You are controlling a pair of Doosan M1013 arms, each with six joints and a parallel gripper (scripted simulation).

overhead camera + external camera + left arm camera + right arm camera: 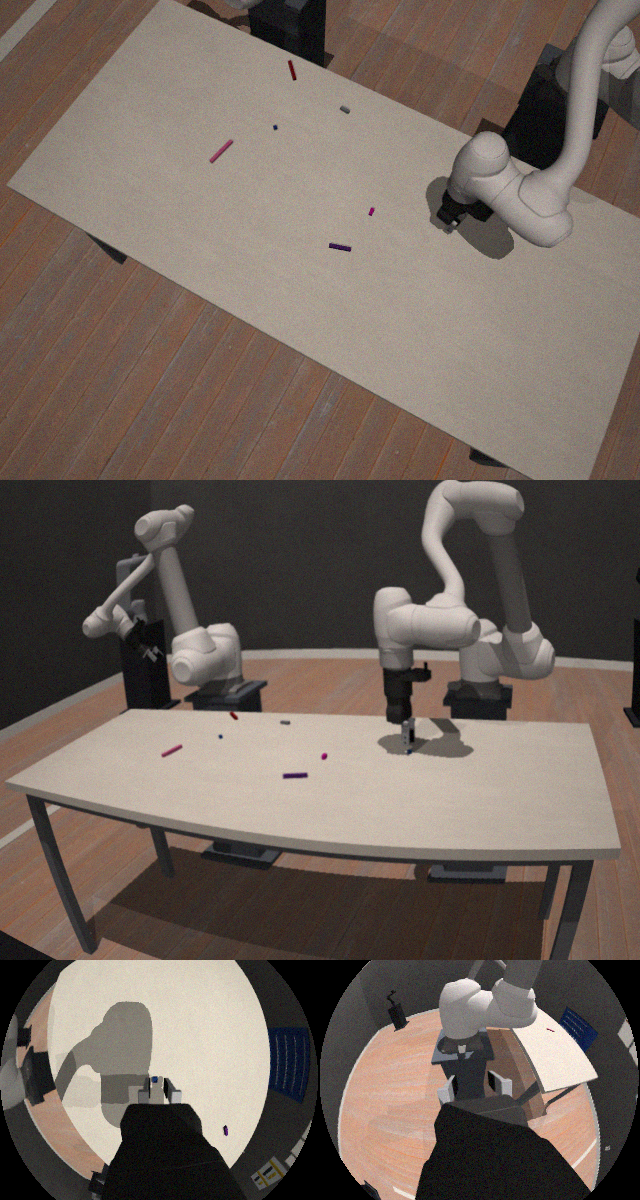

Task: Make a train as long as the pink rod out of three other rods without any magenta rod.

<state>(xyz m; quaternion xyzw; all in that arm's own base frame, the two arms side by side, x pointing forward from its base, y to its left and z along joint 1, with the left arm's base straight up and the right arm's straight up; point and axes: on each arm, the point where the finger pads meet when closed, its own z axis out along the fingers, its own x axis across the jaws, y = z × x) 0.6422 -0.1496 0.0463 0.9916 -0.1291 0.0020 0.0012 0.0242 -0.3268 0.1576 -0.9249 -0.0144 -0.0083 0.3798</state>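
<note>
The magenta rod lies 5 cm ahead of my left hand, 22 cm to the right of it and 4 cm below it. Round my left hand: purple rod (19 cm ahead, 25 cm to the right, 4 cm below); grey rod (22 cm behind, 43 cm to the right, 4 cm below); pink rod (8 cm ahead, 69 cm to the right, 4 cm below).
</note>
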